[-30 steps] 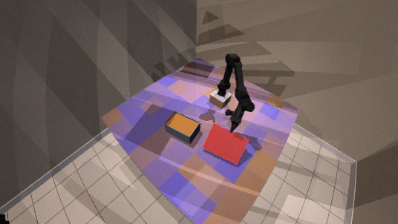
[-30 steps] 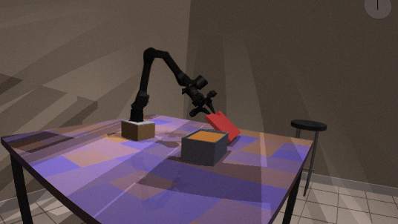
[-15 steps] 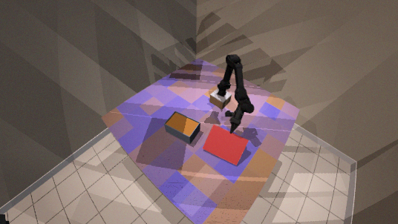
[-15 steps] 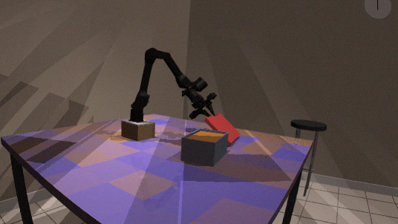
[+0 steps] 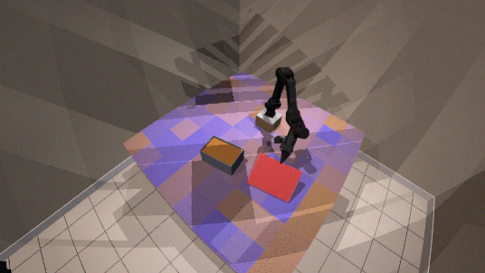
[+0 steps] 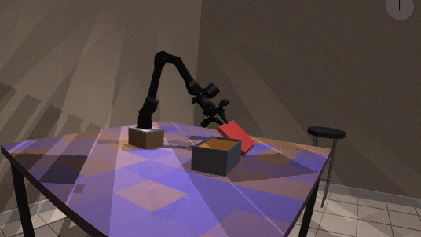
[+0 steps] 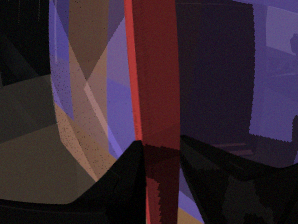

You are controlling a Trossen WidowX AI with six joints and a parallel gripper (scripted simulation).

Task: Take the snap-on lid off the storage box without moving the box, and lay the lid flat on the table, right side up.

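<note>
The red lid lies 70 mm ahead of my gripper tip and 50 mm below it. The rest, counted from my gripper tip: dark grey storage box 330 mm to the right, 70 mm ahead, 60 mm below.
</note>
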